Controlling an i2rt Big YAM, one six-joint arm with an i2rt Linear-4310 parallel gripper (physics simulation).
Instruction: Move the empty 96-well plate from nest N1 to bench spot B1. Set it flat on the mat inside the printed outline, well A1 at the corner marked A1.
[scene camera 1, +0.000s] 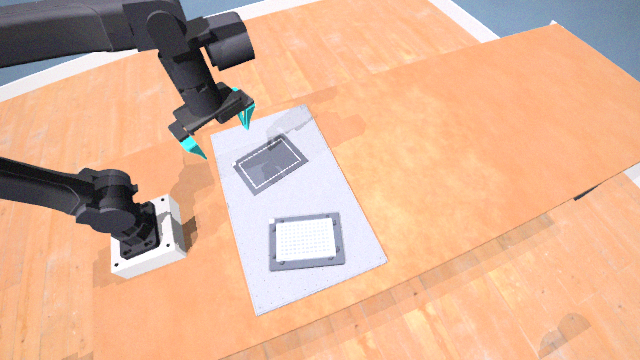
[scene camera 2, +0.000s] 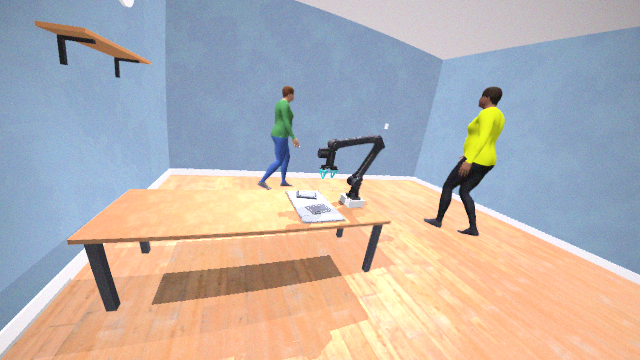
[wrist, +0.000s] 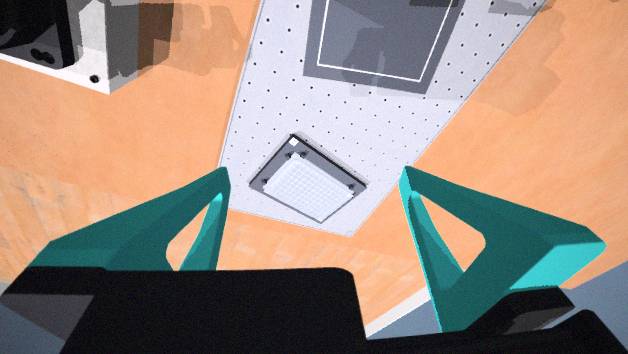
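Where they show: gripper, fingertip midpoint: (scene camera 1: 226, 142) (scene camera 2: 327, 178) (wrist: 317, 175); arm's base, origin of the base link: (scene camera 1: 140, 230) (scene camera 2: 352, 197).
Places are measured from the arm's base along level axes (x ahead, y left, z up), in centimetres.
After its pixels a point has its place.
The white 96-well plate (scene camera 1: 305, 239) {x 34.5, y -16.6, z -2.4 cm} (wrist: 311, 187) {x 34.4, y -15.3, z -2.3 cm} sits in the dark grey nest N1 (scene camera 1: 341, 240) {x 41.7, y -19.8, z -3.4 cm} (wrist: 330, 167) {x 36.0, y -11.2, z -3.4 cm}, whose white corner mark is at upper left in scene camera 1. The dark grey mat of spot B1 (scene camera 1: 270, 164) {x 34.0, y 7.3, z -4.4 cm} (scene camera 2: 318, 209) {x 34.6, y 9.5, z -4.4 cm} (wrist: 365, 45) {x 32.8, y 6.1, z -4.4 cm} carries a white printed outline; a small white mark is at its left corner in scene camera 1. The mat is bare, with arm shadow on it. My gripper (scene camera 1: 226, 143) {x 27.0, y 0.6, z 16.2 cm} (scene camera 2: 328, 175) {x 27.0, y 0.6, z 16.2 cm} (wrist: 317, 175) {x 27.0, y 0.6, z 16.2 cm} is open and empty, high above the board's far left side in scene camera 1, apart from plate and nest.
The perforated light grey board (scene camera 1: 300, 197) {x 37.6, y -5.2, z -4.6 cm} (scene camera 2: 300, 207) {x 46.6, y 4.6, z -4.6 cm} (wrist: 280, 107) {x 25.8, y -5.0, z -4.6 cm} carries nest and mat on the wooden table (scene camera 1: 450, 150) {x 80.4, y -8.8, z -5.9 cm} (scene camera 2: 200, 212) {x 110.7, y 3.0, z -5.9 cm}. The white arm base (scene camera 1: 172, 240) {x 7.2, y -5.7, z 0.1 cm} (scene camera 2: 352, 201) {x 4.8, y 7.1, z -0.5 cm} (wrist: 122, 60) {x 7.5, y -4.8, z -2.5 cm} stands beside the board. Two people (scene camera 2: 283, 120) (scene camera 2: 484, 135) stand beyond the table.
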